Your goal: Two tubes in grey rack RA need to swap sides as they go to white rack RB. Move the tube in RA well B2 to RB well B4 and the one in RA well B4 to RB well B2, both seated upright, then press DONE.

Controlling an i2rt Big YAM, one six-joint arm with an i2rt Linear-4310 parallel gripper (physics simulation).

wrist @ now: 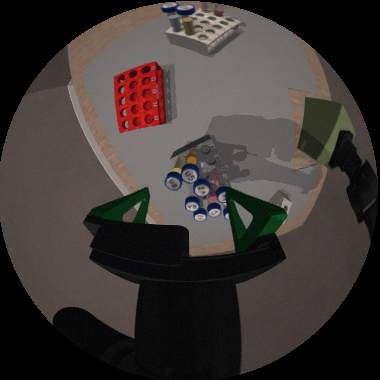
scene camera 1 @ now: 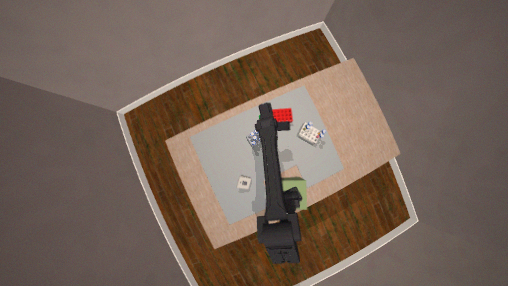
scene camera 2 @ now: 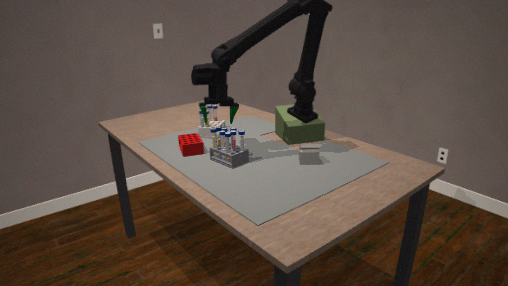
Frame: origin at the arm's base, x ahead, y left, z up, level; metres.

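Seen in the pictures: gripper, fingertip midpoint: point(wrist: 187, 190) point(scene camera 2: 218, 124); arm's base, link origin: point(scene camera 1: 290, 196) point(scene camera 2: 302, 114).
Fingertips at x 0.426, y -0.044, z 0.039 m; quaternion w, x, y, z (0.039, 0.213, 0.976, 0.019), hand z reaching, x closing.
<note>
Pixels of each thing's top centre, then the offset from my fingertips to it. Level surfaces: height alone.
- Grey rack RA, top centre: point(wrist: 204, 175) point(scene camera 2: 228, 148) point(scene camera 1: 258, 136) dy +0.041, dx -0.012, dz -0.090 m
- White rack RB, top centre: point(scene camera 2: 211, 123) point(scene camera 1: 310, 133) dy -0.270, dx -0.152, dz -0.090 m
- small pale box, top centre: point(wrist: 285, 216) point(scene camera 2: 309, 141) point(scene camera 1: 243, 183) dy +0.256, dx -0.227, dz -0.060 m
- red rack, top centre: point(wrist: 133, 96) point(scene camera 2: 190, 138) point(scene camera 1: 282, 115) dy -0.160, dx +0.035, dz -0.090 m
- grey mat, surface height: dz -0.140 m
Grey rack RA point(scene camera 2: 229, 157) point(wrist: 191, 147) stands on the mat and holds several upright tubes point(scene camera 1: 253, 138) point(scene camera 2: 242, 140) point(wrist: 190, 174) with labelled blue caps. Which tubes sit in wells B2 and B4 I cannot tell. White rack RB point(scene camera 1: 311, 134) point(scene camera 2: 205, 132) point(wrist: 191, 42) stands farther off, with blue-capped tubes at two ends and open wells between. A small pale box point(scene camera 1: 244, 183) point(scene camera 2: 309, 156) point(wrist: 284, 202), perhaps DONE, stands apart. My gripper point(scene camera 2: 218, 116) point(wrist: 187, 190) is open and empty, pointing down, above the table beyond RA in the second scene view. In the first scene view the arm hides its fingers.
A red rack point(scene camera 1: 284, 115) point(scene camera 2: 191, 145) point(wrist: 142, 98) with open wells stands beside RA, partly under the arm's wrist in the first scene view. The arm's green base block point(scene camera 1: 300, 186) point(scene camera 2: 300, 131) point(wrist: 320, 131) stands at the table's edge. The arm's shadow falls across the grey mat point(scene camera 1: 215, 165) point(scene camera 2: 280, 190) point(wrist: 210, 90).
</note>
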